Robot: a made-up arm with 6 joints. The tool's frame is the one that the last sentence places.
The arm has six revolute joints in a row. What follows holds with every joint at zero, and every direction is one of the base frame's. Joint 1 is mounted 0.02 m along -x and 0.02 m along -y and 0.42 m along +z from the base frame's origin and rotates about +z. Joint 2 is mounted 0.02 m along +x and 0.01 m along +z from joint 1 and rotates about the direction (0, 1, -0.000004). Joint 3 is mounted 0.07 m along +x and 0.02 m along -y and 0.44 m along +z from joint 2 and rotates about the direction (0, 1, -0.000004). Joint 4 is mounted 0.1 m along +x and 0.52 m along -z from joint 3 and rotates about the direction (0, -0.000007, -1). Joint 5 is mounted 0.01 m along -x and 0.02 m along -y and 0.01 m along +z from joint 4 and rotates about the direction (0, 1, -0.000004). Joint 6 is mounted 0.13 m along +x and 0.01 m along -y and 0.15 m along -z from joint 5 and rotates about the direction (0, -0.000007, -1). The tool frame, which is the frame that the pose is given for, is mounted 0.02 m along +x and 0.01 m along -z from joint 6; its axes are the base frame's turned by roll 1.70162, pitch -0.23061 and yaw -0.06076 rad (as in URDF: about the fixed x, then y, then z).
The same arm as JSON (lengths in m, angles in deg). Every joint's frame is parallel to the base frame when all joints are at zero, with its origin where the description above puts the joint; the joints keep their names.
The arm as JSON. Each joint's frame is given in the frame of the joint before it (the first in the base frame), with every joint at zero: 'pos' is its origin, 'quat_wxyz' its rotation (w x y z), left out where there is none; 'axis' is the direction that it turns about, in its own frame. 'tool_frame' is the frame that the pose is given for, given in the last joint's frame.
{"length_unit": "m", "angle_unit": "deg", "joints": [
  {"joint": "joint 1", "pos": [-0.02, -0.02, 0.42], "axis": "+z"},
  {"joint": "joint 2", "pos": [0.02, 0.0, 0.01], "axis": "+y"},
  {"joint": "joint 3", "pos": [0.07, -0.02, 0.44], "axis": "+y"},
  {"joint": "joint 4", "pos": [0.1, 0.0, -0.52], "axis": "-z"},
  {"joint": "joint 5", "pos": [-0.01, -0.02, 0.01], "axis": "+y"},
  {"joint": "joint 6", "pos": [0.13, -0.01, -0.15], "axis": "-z"}
], "tool_frame": {"pos": [0.02, 0.0, -0.01], "quat_wxyz": [0.657321, 0.744174, -0.098511, 0.06656]}}

